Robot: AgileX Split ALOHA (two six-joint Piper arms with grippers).
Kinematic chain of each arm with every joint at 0, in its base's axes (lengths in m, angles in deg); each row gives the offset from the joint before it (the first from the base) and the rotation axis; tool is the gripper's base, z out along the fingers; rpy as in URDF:
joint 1: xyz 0 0 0.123 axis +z
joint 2: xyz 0 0 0 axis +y
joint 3: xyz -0.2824 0 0.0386 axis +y
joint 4: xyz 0.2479 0 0.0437 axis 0.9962 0 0.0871
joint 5: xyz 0 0 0 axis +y
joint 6: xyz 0.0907 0 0.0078 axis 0.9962 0 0.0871
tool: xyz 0 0 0 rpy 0 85 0
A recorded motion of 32 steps. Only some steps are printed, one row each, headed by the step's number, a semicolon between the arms.
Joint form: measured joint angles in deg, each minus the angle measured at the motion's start. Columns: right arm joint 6, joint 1, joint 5, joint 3, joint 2, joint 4; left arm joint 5, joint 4, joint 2, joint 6, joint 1, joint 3.
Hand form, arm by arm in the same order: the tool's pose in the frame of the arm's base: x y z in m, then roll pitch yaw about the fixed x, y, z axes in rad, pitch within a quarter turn. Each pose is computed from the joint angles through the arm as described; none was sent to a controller.
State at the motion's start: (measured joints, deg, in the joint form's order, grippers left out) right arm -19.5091 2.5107 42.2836 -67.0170 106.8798 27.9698; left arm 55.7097 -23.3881 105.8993 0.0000 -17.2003 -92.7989
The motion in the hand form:
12: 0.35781 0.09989 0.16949 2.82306 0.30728 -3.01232; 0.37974 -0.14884 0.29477 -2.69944 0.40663 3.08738
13: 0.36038 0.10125 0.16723 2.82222 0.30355 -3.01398; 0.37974 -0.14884 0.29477 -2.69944 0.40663 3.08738
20: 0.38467 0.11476 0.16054 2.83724 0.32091 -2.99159; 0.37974 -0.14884 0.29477 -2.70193 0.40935 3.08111
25: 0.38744 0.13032 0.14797 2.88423 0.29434 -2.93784; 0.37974 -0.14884 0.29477 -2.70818 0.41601 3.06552
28: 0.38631 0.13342 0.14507 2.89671 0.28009 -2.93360; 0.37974 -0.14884 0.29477 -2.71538 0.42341 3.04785
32: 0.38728 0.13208 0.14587 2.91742 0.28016 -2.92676; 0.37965 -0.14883 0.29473 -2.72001 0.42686 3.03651
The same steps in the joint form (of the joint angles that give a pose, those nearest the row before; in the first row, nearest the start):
12: 1.57 8.98 -3.12 -0.95 1.41 -0.44; 0.00 0.00 0.00 0.00 0.00 0.00
13: 1.81 9.11 -3.12 -1.57 2.16 -0.45; 0.00 0.00 0.00 0.00 0.00 0.00
20: 3.41 10.51 -2.94 -8.27 7.33 -2.21; 0.00 0.00 0.00 0.36 0.00 0.00
25: 6.33 13.08 -2.77 -10.28 10.14 -6.32; 0.00 0.00 0.00 1.27 0.00 0.00
28: 7.89 13.71 -2.53 -10.41 10.55 -7.69; 0.00 0.00 0.00 2.28 0.00 0.00
32: 8.99 13.72 -2.36 -10.72 10.55 -9.50; 0.06 0.00 0.00 2.91 0.00 0.00

